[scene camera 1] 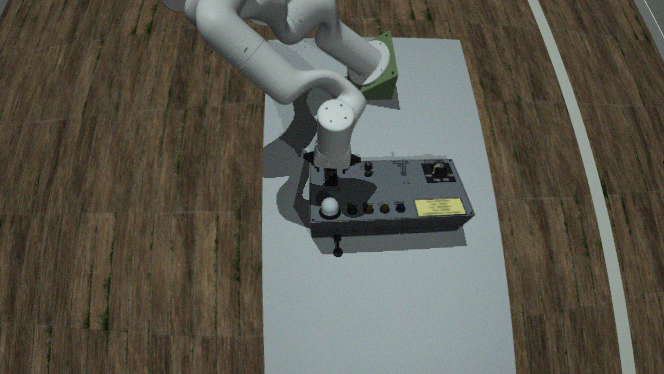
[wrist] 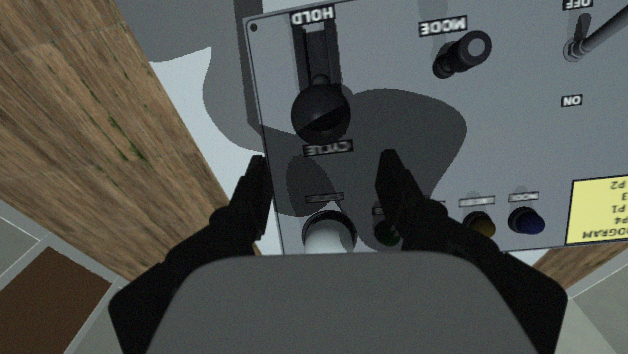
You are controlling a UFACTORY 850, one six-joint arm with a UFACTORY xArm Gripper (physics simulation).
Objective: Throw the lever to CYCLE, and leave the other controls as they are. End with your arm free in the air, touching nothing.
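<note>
The lever's black ball knob [wrist: 320,114] stands at the CYCLE end of its slot in the wrist view, right beside the CYCLE label [wrist: 327,148]. The HOLD label [wrist: 312,15] is at the slot's other end. My gripper [wrist: 323,170] is open, its black fingers wide apart with nothing between them. In the wrist view the fingertips show to either side of the CYCLE label, below the knob, and look apart from it. In the scene view the gripper [scene camera 1: 331,176] hangs over the left part of the grey control panel [scene camera 1: 390,192], and the lever is hard to make out there.
A white dome [scene camera 1: 329,206] [wrist: 327,241] and several small coloured lamps line the panel's front edge. The MODE knob [scene camera 1: 368,169] [wrist: 462,54], a toggle switch [scene camera 1: 403,167] [wrist: 575,49], a rotary selector [scene camera 1: 440,170] and a yellow label [scene camera 1: 440,207] [wrist: 600,212] are farther right. A black handle [scene camera 1: 338,246] projects in front.
</note>
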